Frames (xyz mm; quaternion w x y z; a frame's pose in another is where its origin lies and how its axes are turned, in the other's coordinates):
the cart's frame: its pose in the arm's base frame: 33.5 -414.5 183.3 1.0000 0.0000 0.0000 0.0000
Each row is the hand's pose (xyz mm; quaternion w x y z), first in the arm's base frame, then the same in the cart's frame.
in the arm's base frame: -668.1 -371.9 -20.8 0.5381 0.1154 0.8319 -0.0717
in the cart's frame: -701.6 42.6 -204.1 0.5381 0.1154 0.8319 -0.0717
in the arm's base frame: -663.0 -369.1 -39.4 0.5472 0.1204 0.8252 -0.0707
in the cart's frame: -696.5 45.4 -222.7 0.5472 0.1204 0.8253 -0.0707
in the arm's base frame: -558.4 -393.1 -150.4 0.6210 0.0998 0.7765 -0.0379
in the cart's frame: -591.9 21.4 -333.7 0.6210 0.0998 0.7765 -0.0379
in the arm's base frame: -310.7 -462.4 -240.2 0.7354 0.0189 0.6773 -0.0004
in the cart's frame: -344.2 -47.9 -423.5 0.7354 0.0189 0.6773 -0.0004
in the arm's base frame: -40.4 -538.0 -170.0 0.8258 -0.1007 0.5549 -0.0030
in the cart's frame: -73.9 -123.5 -353.3 0.8258 -0.1007 0.5549 -0.0030
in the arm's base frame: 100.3 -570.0 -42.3 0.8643 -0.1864 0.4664 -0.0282
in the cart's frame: 66.8 -155.5 -225.6 0.8643 -0.1864 0.4664 -0.0282
